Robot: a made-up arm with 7 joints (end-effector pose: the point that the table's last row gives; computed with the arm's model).
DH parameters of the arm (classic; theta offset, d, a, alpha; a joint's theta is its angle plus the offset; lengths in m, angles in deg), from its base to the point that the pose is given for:
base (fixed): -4.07 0 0 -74.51
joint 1: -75.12 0.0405 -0.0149 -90
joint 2: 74 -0.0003 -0.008 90
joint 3: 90 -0.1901 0.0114 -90
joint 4: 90 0.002 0.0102 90
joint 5: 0 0.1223 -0.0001 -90
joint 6: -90 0 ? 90
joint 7: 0 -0.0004 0 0
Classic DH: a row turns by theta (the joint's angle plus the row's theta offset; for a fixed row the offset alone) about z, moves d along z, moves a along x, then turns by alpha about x.
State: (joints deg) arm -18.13 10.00 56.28 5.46 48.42 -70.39 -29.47
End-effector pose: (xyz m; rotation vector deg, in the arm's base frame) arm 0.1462 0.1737 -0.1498 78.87 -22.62 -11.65
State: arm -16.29 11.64 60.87 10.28 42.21 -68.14 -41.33
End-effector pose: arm 0.1301 0.1971 -0.1558 74.65 -11.19 -14.23
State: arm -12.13 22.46 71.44 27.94 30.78 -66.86 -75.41
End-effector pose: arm 0.0851 0.2625 -0.1583 64.15 15.44 -29.77
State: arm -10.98 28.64 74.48 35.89 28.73 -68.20 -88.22
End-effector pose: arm 0.0715 0.2857 -0.1508 61.21 24.01 -37.85
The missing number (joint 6, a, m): 0.0631
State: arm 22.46 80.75 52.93 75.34 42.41 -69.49 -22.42
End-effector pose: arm 0.0237 0.3745 -0.0340 84.89 50.65 -22.41
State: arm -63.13 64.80 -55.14 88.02 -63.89 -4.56 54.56
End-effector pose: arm 0.2254 0.3426 -0.0722 37.74 9.16 99.57
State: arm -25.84 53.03 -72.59 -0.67 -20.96 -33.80 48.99
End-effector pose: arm 0.1195 0.0609 -0.2185 13.72 -3.05 -19.84
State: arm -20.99 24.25 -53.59 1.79 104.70 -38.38 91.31
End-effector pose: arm 0.1041 -0.0270 -0.2558 19.54 -104.43 -33.15
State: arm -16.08 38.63 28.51 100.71 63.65 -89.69 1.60
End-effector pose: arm 0.0524 0.2044 -0.2730 30.38 16.44 -33.29
